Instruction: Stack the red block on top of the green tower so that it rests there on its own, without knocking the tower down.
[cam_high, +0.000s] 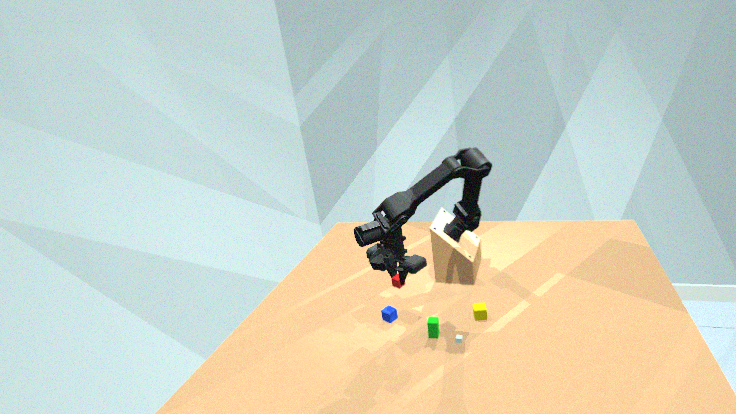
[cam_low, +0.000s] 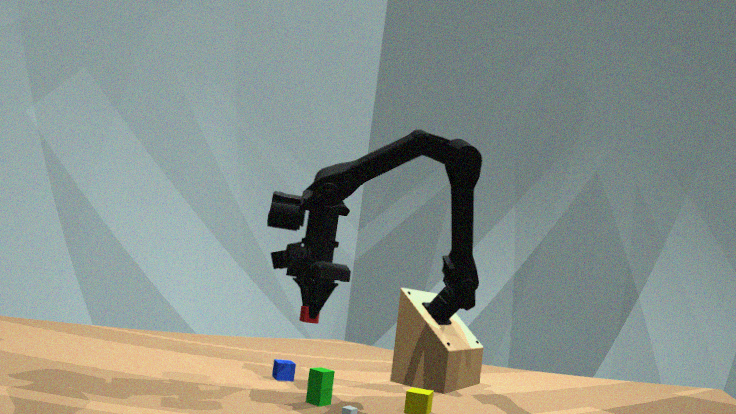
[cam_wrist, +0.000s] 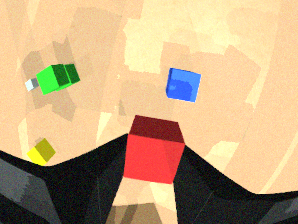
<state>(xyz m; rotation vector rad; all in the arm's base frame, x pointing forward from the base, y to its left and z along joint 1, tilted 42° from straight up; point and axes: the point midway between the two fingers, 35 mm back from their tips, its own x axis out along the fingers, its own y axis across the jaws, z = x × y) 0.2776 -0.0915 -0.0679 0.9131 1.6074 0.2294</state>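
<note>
Now: the blue block 1 cm ahead of my gripper tip, 4 cm to the right of it and 11 cm below it. Round my gripper tip: red block: 1 cm above.
</note>
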